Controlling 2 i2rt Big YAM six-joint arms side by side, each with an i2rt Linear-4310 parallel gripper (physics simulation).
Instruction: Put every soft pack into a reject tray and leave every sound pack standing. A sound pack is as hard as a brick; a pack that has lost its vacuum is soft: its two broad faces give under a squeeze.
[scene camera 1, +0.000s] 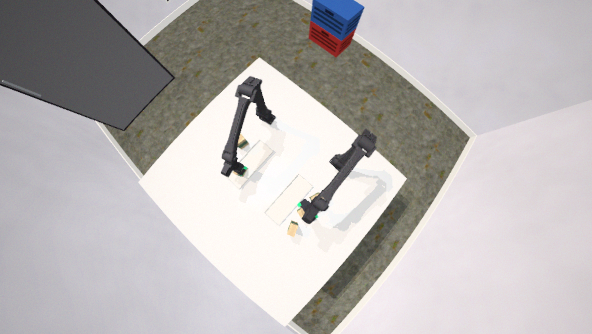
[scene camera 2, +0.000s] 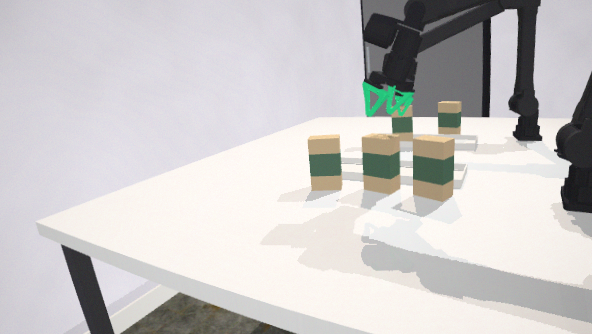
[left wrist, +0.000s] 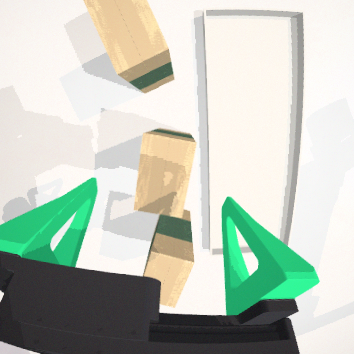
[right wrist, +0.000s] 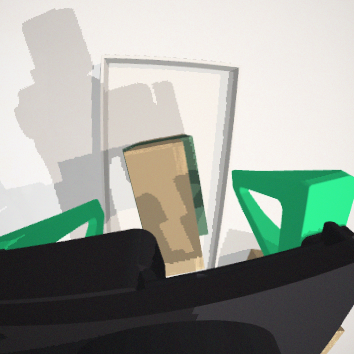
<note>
In view: the left gripper (scene camera 2: 378, 114), the right gripper (right wrist: 165, 192), a reject tray (scene camera 2: 352, 168) and a reject tray (scene camera 1: 259, 152).
The left gripper shows as well in the left wrist view (left wrist: 161, 192).
</note>
